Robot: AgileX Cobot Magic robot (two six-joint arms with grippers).
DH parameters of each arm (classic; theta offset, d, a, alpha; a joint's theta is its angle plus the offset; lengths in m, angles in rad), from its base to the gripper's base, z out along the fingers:
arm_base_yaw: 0 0.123 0 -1.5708
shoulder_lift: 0.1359 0 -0.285 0
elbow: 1.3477 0 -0.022 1.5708
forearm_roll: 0 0.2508 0 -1.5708
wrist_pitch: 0 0 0.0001 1.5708
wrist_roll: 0 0.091 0 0
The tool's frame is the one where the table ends.
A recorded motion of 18 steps. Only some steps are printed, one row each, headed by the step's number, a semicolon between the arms.
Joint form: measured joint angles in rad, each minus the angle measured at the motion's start. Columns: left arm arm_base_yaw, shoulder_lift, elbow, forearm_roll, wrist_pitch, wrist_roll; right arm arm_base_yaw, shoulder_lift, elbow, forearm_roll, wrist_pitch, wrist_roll.
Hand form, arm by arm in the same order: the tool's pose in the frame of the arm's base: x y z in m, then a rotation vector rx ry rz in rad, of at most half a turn. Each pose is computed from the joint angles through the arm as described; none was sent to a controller.
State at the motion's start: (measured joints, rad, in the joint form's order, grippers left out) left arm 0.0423 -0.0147 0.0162 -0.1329 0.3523 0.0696; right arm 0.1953 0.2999 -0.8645 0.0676 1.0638 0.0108
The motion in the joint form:
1: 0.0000 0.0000 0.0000 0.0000 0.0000 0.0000; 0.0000 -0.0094 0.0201 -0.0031 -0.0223 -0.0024
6: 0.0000 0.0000 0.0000 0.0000 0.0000 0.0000; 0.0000 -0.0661 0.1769 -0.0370 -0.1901 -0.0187
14: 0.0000 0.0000 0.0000 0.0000 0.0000 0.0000; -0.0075 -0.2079 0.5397 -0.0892 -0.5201 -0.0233
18: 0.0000 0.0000 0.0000 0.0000 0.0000 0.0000; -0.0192 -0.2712 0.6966 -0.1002 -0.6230 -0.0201
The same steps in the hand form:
1: 0.0530 -0.0019 0.1770 -0.0573 1.8337 -0.0510; 0.0108 0.0073 0.3731 -0.1886 1.9665 0.2090
6: 0.0530 -0.0019 0.1770 -0.0573 1.8337 -0.0510; 0.0230 0.0067 0.3442 -0.1906 1.8969 0.1626
14: 0.0530 -0.0019 0.1770 -0.0573 1.8337 -0.0510; 0.0417 0.0069 0.2669 -0.1881 1.7857 0.1022
18: 0.0530 -0.0019 0.1770 -0.0573 1.8337 -0.0510; 0.0467 0.0070 0.2280 -0.1815 1.7765 0.0863

